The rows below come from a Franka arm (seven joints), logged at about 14 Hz.
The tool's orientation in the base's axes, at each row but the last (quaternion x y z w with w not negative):
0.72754, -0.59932, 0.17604, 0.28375
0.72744, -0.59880, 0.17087, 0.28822
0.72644, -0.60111, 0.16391, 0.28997
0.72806, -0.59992, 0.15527, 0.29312
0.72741, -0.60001, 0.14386, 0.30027
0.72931, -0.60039, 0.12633, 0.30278
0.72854, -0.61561, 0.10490, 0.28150
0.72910, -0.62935, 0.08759, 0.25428
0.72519, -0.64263, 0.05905, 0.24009
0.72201, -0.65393, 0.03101, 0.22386
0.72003, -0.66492, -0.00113, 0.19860
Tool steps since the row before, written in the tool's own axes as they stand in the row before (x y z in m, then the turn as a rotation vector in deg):
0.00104, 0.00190, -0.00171, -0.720, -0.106, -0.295
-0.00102, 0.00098, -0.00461, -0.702, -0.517, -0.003
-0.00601, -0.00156, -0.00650, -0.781, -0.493, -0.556
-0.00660, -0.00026, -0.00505, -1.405, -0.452, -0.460
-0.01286, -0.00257, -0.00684, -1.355, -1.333, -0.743
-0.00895, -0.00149, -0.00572, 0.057, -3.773, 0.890
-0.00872, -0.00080, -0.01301, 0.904, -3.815, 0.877
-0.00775, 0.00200, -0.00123, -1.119, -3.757, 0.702
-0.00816, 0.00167, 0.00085, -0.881, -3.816, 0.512
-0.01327, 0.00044, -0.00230, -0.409, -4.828, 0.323
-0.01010, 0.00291, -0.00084, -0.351, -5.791, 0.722
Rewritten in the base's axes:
-0.00147, 0.00003, 0.00233, -0.030, 0.753, -0.221
-0.00073, 0.00355, 0.00318, 0.344, 0.605, -0.525
0.00088, 0.00887, 0.00118, 0.364, 1.005, -0.136
-0.00065, 0.00829, 0.00006, 0.168, 1.430, -0.562
0.00043, 0.01454, -0.00268, 1.068, 1.651, -0.546
0.00023, 0.01069, -0.00085, 3.447, -0.213, -1.761
0.00137, 0.01439, 0.00608, 3.676, -0.912, -1.339
-0.00318, 0.00720, -0.00190, 3.265, 0.934, -2.080
-0.00316, 0.00692, -0.00351, 3.404, 0.803, -1.836
-0.00175, 0.01316, -0.00229, 4.488, 0.478, -1.793
-0.00373, 0.00981, -0.00104, 5.310, 0.344, -2.422

